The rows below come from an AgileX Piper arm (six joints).
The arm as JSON. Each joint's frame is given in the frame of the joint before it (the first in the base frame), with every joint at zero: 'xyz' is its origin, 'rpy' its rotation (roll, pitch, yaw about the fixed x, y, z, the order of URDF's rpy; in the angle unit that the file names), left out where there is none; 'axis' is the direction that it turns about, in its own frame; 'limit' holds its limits. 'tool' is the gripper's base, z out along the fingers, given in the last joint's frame.
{
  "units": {
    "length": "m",
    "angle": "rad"
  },
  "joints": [
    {
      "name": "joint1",
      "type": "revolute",
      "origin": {
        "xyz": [
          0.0,
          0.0,
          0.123
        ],
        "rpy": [
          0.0,
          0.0,
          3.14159
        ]
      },
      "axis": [
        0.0,
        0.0,
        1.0
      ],
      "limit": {
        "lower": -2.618,
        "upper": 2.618
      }
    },
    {
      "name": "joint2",
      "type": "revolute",
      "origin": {
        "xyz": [
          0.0,
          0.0,
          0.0
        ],
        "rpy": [
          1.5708,
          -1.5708,
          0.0
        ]
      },
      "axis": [
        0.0,
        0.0,
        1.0
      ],
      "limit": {
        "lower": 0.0,
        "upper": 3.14
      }
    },
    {
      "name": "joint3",
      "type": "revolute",
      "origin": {
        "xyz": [
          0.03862,
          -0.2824,
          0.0
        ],
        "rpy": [
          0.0,
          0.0,
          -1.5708
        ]
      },
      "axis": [
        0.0,
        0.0,
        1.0
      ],
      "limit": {
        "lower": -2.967,
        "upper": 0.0
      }
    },
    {
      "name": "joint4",
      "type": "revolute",
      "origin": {
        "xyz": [
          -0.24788,
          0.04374,
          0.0
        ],
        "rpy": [
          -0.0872,
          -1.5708,
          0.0
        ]
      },
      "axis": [
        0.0,
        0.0,
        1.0
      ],
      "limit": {
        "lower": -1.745,
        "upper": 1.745
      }
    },
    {
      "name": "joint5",
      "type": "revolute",
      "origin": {
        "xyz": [
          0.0,
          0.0,
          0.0
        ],
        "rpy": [
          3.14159,
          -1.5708,
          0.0
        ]
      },
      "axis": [
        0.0,
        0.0,
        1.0
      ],
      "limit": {
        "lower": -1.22,
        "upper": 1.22
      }
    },
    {
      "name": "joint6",
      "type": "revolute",
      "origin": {
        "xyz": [
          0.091,
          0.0,
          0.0
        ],
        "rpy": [
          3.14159,
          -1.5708,
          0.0
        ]
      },
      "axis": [
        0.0,
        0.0,
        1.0
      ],
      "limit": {
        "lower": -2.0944,
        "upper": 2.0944
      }
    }
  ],
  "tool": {
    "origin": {
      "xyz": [
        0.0,
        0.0,
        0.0
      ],
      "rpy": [
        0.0,
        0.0,
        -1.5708
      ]
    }
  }
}
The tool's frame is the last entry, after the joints.
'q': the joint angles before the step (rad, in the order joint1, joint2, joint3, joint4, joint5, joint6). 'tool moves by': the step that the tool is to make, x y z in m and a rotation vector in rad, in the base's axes. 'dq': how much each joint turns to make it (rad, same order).
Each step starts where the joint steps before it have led.
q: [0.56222, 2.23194, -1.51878, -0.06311, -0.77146, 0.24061]
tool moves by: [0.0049, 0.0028, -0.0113, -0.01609, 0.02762, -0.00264]
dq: [0.00002, 0.03223, -0.02410, 0.00248, 0.02387, -0.00003]
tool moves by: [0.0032, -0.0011, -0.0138, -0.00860, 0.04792, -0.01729]
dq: [-0.00216, 0.02416, -0.00248, 0.02365, 0.02349, 0.00001]
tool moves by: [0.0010, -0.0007, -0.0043, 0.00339, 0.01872, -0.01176]
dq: [0.00003, 0.00719, -0.00012, 0.01881, 0.00703, -0.00194]
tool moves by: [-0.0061, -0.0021, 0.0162, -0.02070, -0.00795, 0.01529]
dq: [-0.00007, -0.05163, 0.02477, -0.02669, 0.03113, 0.00009]
